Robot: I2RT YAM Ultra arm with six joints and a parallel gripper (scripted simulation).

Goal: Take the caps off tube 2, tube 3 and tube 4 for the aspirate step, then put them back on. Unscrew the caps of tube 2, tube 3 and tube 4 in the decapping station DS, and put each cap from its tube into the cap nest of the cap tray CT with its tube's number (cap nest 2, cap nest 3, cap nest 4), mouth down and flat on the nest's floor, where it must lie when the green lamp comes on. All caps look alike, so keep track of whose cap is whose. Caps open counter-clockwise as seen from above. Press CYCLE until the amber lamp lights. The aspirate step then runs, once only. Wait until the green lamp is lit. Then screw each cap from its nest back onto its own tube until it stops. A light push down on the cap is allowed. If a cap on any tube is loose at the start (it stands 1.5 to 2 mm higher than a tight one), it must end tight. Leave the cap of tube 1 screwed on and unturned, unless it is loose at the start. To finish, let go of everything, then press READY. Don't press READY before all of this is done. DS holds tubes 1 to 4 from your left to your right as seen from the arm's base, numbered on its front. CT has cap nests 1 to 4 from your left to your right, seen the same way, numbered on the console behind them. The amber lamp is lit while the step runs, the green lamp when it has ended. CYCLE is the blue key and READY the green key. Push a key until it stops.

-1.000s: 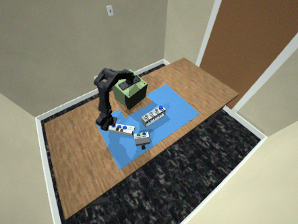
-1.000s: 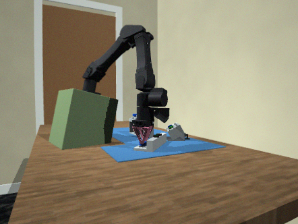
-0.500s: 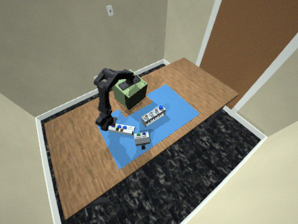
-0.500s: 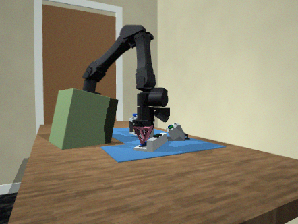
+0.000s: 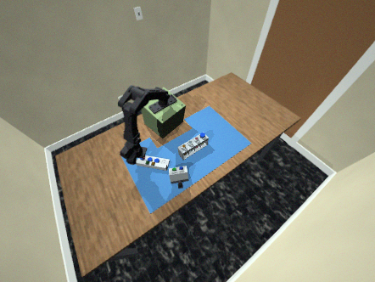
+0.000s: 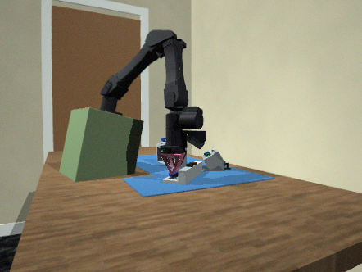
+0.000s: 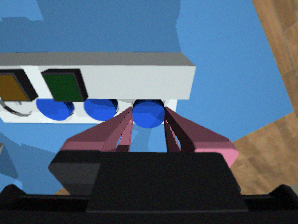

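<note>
The green key is 230 mm ahead of my hand, 110 mm to the left of it and 30 mm above it. Round my hand: blue cycle key 260 mm ahead, 150 mm to the left, 30 mm above; then key box 260 mm ahead, 130 mm to the left, 20 mm above.
</note>
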